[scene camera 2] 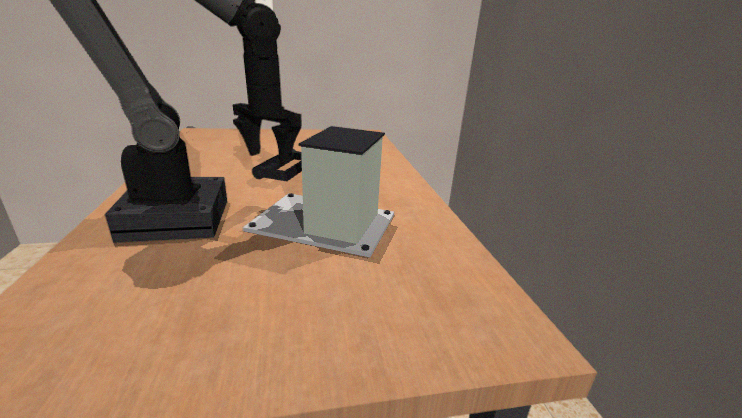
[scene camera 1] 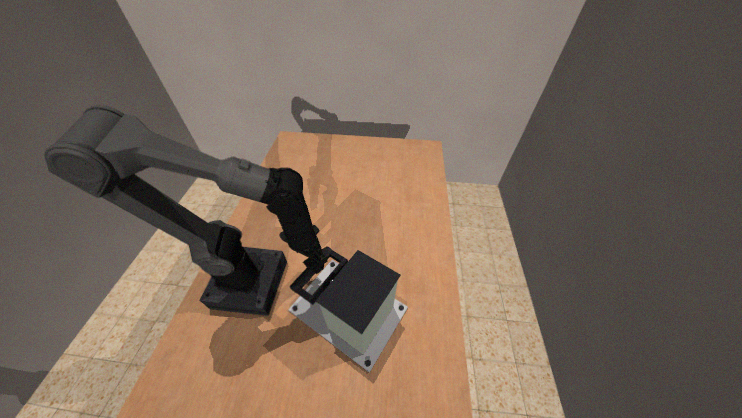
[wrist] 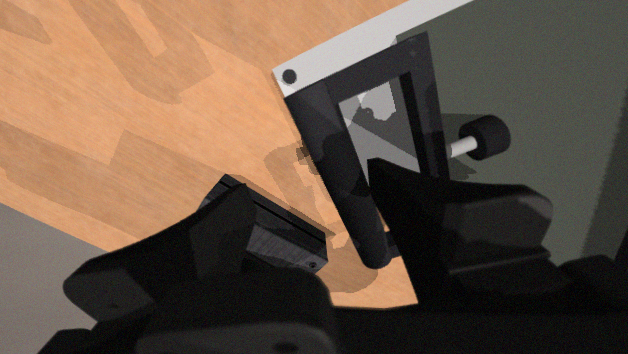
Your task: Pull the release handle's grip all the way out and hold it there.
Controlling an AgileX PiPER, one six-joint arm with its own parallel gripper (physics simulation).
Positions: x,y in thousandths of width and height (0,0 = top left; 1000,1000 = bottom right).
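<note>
Gripper (scene camera 2: 363,379), visible too in scene camera 1 (scene camera 1: 417,621) and the wrist view (wrist: 491,527). Light grey plate (scene camera 2: 383,528), also in scene camera 1 (scene camera 1: 421,755), wrist view as well (wrist: 601,343).
</note>
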